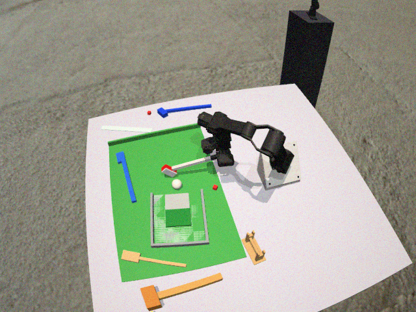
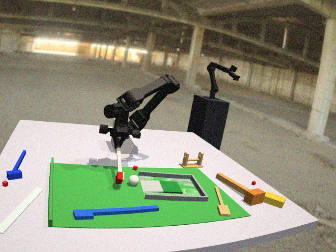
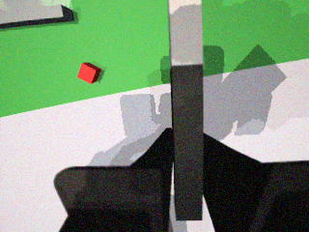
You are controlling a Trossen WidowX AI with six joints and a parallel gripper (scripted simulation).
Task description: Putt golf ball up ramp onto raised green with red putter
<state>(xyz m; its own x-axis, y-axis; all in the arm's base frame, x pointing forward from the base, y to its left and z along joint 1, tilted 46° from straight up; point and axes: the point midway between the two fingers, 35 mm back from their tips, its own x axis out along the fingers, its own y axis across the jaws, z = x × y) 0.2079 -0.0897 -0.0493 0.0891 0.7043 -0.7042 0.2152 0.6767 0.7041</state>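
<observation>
The red putter lies 12 cm ahead of my gripper tip and 2 cm to the right of it. From my gripper tip the other things lie so: wooden rack 40 cm to the left, 5 cm below, 2 cm ahead; then green wall 32 cm to the right, 24 cm ahead, 6 cm below; then white golf ball 21 cm ahead, 5 cm below, 3 cm to the left.
</observation>
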